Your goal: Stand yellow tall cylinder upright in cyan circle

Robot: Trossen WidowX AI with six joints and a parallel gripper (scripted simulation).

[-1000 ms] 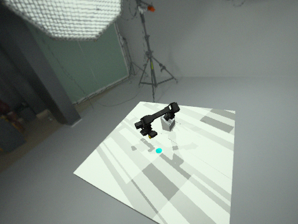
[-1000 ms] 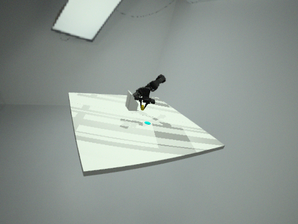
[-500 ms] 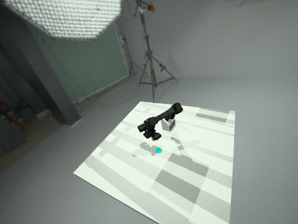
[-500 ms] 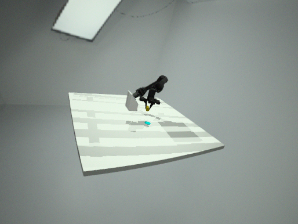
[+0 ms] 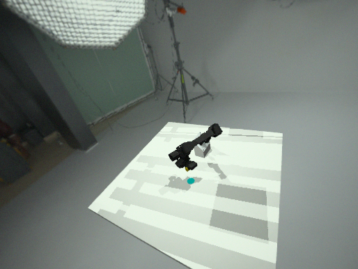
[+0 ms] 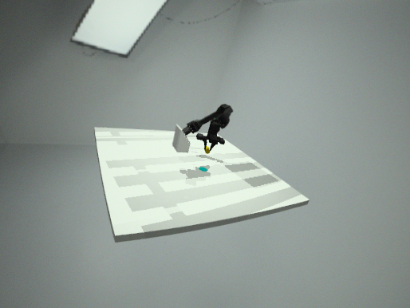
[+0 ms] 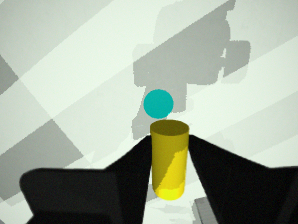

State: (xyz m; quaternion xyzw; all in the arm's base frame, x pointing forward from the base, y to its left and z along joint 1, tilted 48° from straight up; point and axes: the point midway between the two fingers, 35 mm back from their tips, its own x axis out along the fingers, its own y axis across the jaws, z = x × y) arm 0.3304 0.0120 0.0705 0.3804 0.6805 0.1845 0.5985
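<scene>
Now: the cyan circle 14 cm below my gripper tip. From my gripper tip the other things lie so: yellow cylinder: 2 cm behind, 1 cm to the left.
</scene>
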